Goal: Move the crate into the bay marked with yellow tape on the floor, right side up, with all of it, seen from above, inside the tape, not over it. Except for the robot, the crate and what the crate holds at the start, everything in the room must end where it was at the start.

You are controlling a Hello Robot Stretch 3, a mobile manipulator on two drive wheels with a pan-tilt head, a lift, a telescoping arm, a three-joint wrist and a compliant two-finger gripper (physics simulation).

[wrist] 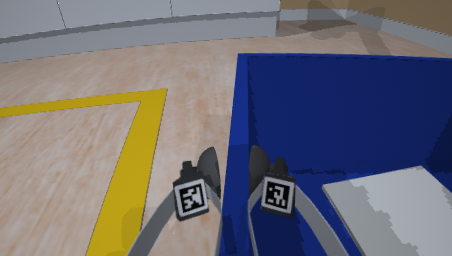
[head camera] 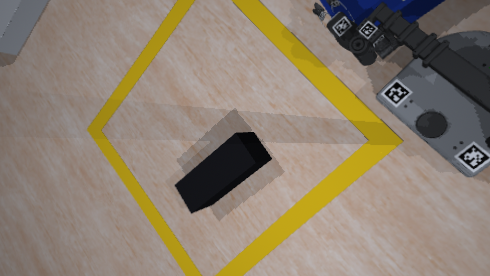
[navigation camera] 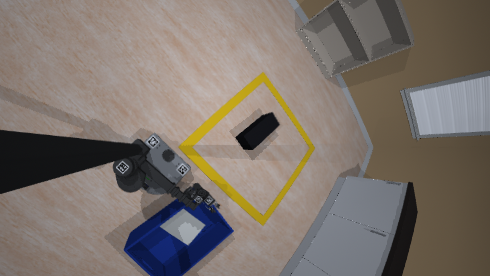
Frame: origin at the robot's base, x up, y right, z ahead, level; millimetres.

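Where they show: gripper, between the fingertips: [navigation camera: 216, 209]; robot's base, origin of its link: [head camera: 430, 124] [navigation camera: 167, 154].
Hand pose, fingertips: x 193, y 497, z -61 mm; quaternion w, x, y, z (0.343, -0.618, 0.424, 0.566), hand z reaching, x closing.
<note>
Each offset is from my fingertips to the top centre of the thing. "*": to the spot under its first point.
The blue crate @(dx +27, dy -53, dz -293 mm) [head camera: 400, 6] [navigation camera: 145, 240] [wrist: 345, 100] stands upright on the floor, open side up, outside the yellow tape @(* dx -192, dy -438, dz +619 mm) [head camera: 300, 215] [navigation camera: 225, 112] [wrist: 136, 150], beside one of its sides. A flat white-grey item @(dx -166, dy -54, dz -270 mm) [navigation camera: 182, 227] [wrist: 395, 205] lies inside on its bottom. My gripper [head camera: 320, 11] [navigation camera: 216, 206] [wrist: 233, 164] is at the crate's wall nearest the tape, one finger outside and one inside, shut on that wall. In the head camera most of the crate is cut off.
A black box @(dx -32, dy -107, dz +716 mm) [head camera: 220, 170] [navigation camera: 257, 131] lies inside the taped bay. My base [head camera: 430, 105] [navigation camera: 165, 160] stands just outside one tape corner. A grey cabinet [head camera: 20, 25] [navigation camera: 370, 220] [wrist: 125, 15] stands beyond the bay. A grey shelf unit [navigation camera: 354, 31] stands by the wall.
</note>
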